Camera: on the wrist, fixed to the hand. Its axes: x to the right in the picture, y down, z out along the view.
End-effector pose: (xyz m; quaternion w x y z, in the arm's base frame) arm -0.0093 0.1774 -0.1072 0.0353 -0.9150 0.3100 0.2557
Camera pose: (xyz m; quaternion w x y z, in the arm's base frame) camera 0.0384 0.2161 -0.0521 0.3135 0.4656 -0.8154 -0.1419
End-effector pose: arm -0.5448 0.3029 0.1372 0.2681 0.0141 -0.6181 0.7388
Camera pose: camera -0.4901 0.3574 0.1662 0.2456 0.5370 0.5165 -0.6201
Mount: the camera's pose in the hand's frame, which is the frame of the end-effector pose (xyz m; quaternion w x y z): -0.0160 -0.0539 -0.0604 0.7040 -0.1388 0.1152 0.6869
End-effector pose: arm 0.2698 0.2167 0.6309 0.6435 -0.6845 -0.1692 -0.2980
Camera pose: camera 0.2129 0.1660 0.6626 0.5822 -0.6531 0.4665 0.1299
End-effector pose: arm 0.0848 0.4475 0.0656 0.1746 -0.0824 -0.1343 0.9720
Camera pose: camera 0.1292 0.5044 0.0256 0.5407 0.2865 0.1527 -0.7761
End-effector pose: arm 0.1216 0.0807 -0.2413 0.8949 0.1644 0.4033 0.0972
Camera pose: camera 0.0678 0.0389 -0.2878 0.5396 0.2574 0.2606 0.7581
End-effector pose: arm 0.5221 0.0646 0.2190 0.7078 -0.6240 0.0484 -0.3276
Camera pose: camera 0.4590 0.0212 0.2498 0.6311 -0.4666 0.5897 0.1904
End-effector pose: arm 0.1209 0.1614 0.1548 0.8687 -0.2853 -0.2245 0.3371
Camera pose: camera 0.1700 0.0963 0.1420 0.3663 -0.5145 0.0912 0.7700
